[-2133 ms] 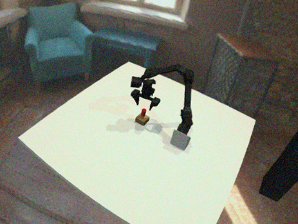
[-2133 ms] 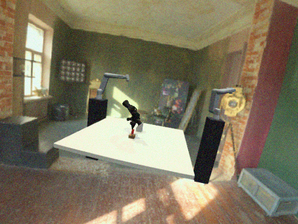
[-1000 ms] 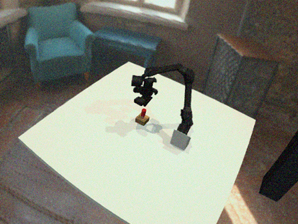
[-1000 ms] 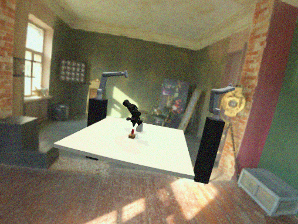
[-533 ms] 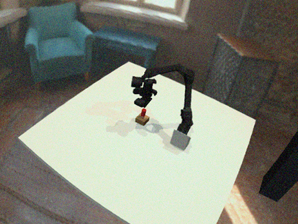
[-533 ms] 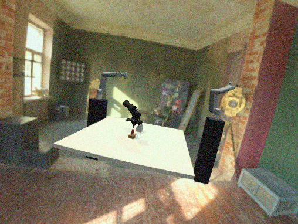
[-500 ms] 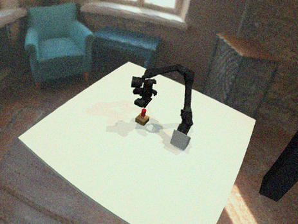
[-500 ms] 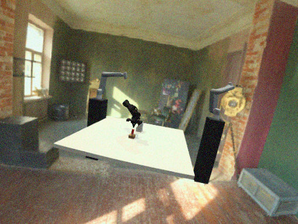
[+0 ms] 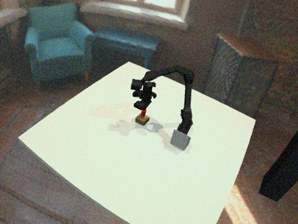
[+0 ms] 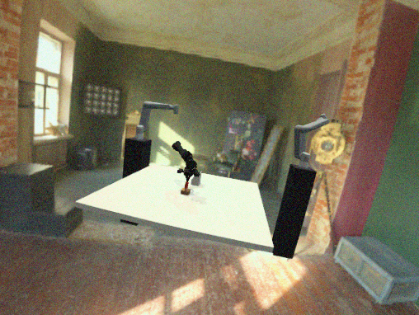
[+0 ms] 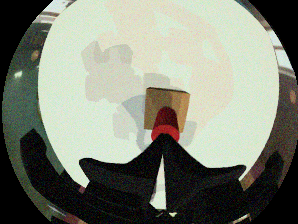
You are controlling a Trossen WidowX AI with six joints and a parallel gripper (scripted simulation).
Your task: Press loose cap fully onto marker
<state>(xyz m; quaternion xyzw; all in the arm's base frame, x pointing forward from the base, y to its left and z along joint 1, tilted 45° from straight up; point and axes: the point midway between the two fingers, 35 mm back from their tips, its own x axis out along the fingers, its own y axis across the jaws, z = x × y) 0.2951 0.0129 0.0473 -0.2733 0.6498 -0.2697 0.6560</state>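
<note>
My gripper tip is 3 cm above the red cap. From my gripper tip the other things lie so: red marker (3 cm below).
</note>
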